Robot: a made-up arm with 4 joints. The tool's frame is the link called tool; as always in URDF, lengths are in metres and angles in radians. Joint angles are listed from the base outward.
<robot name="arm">
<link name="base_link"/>
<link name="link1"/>
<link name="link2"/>
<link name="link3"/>
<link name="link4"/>
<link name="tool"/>
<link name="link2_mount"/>
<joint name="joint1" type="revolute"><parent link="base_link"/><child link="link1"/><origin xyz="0.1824 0.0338 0.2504" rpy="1.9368 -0.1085 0.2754"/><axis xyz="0 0 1"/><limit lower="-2.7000" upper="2.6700"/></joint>
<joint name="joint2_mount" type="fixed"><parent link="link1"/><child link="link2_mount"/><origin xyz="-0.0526 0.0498 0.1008" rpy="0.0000 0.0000 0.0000"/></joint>
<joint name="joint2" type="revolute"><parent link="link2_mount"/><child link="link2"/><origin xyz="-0.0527 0.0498 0.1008" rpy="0.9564 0.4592 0.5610"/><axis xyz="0 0 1"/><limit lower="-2.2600" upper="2.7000"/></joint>
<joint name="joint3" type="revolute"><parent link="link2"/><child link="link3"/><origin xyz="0.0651 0.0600 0.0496" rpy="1.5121 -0.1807 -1.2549"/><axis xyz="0 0 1"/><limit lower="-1.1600" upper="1.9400"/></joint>
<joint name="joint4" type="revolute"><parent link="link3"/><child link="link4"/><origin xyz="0.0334 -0.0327 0.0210" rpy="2.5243 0.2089 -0.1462"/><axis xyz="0 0 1"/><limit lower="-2.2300" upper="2.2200"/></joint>
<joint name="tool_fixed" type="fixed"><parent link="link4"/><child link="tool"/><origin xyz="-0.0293 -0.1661 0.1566" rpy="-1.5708 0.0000 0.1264"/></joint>
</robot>
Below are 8 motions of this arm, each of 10 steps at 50 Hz.
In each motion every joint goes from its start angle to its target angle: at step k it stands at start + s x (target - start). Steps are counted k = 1, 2, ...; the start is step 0. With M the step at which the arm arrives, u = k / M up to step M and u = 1 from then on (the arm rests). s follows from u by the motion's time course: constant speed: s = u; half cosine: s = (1 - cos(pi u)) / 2; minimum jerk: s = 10 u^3 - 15 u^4 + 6 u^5.
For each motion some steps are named. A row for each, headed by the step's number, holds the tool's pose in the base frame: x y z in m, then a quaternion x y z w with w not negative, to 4 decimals.
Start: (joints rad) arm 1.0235 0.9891 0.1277 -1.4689
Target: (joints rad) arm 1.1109 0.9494 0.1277 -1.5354
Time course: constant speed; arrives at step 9
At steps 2, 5, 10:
2: -0.0317 -0.2996 -0.0133 -0.0812 -0.1063 -0.5061 0.8520
5: -0.0309 -0.2932 -0.0193 -0.0724 -0.1064 -0.5130 0.8487
10: -0.0295 -0.2845 -0.0271 -0.0604 -0.1064 -0.5220 0.8441

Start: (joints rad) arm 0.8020 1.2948 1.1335 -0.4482
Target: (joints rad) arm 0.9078 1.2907 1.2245 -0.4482
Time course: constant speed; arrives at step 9
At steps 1, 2, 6, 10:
1: -0.0146 -0.3990 0.1071 -0.2894 0.0369 -0.3462 0.8916
2: -0.0152 -0.3975 0.1046 -0.2864 0.0384 -0.3485 0.8917
6: -0.0173 -0.3915 0.0948 -0.2741 0.0442 -0.3572 0.8918
10: -0.0185 -0.3869 0.0874 -0.2647 0.0485 -0.3634 0.8919

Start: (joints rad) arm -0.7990 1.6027 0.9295 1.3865
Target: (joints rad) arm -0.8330 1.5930 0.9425 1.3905
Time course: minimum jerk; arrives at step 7
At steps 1, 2, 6, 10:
1: 0.4682 -0.3950 0.2521 -0.2637 -0.3161 0.4513 0.7917
2: 0.4690 -0.3944 0.2514 -0.2629 -0.3141 0.4533 0.7917
6: 0.4745 -0.3900 0.2460 -0.2573 -0.3000 0.4665 0.7913
10: 0.4746 -0.3899 0.2459 -0.2571 -0.2996 0.4669 0.7913

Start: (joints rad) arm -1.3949 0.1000 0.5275 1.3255
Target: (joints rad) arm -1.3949 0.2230 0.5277 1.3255
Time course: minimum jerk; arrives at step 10
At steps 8, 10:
8: 0.4425 0.0296 0.1231 0.2613 -0.2472 0.8742 0.3263
10: 0.4442 0.0284 0.1230 0.2592 -0.2475 0.8736 0.3292

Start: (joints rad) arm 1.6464 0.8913 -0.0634 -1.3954
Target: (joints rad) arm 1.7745 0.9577 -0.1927 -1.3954
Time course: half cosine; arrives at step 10
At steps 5, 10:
5: 0.1365 -0.2482 -0.1601 0.0743 -0.4395 -0.6000 0.6643
10: 0.1697 -0.2444 -0.1690 0.1053 -0.4819 -0.5994 0.6304

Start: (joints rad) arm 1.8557 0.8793 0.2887 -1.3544
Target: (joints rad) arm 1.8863 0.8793 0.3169 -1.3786
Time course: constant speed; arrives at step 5
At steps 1, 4, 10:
1: 0.1116 -0.1830 -0.1617 0.1108 -0.2902 -0.6609 0.6831
4: 0.1143 -0.1759 -0.1629 0.1230 -0.2814 -0.6629 0.6829
10: 0.1153 -0.1736 -0.1632 0.1270 -0.2785 -0.6634 0.6827

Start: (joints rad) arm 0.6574 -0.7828 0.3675 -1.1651
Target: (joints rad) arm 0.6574 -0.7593 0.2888 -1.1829
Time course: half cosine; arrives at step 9
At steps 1, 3, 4, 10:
1: 0.0363 -0.1869 0.4058 -0.8990 -0.2007 -0.1057 0.3745
3: 0.0371 -0.1903 0.4067 -0.8965 -0.2036 -0.1017 0.3801
4: 0.0377 -0.1928 0.4074 -0.8946 -0.2058 -0.0987 0.3843
10: 0.0402 -0.2017 0.4095 -0.8874 -0.2134 -0.0880 0.3991

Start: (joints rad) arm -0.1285 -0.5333 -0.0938 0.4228
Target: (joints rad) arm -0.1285 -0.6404 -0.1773 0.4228
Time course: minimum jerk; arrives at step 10
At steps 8, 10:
8: 0.3372 -0.0085 0.3666 -0.1934 -0.5016 0.8239 0.1792
10: 0.3362 -0.0073 0.3657 -0.1903 -0.5011 0.8254 0.1772

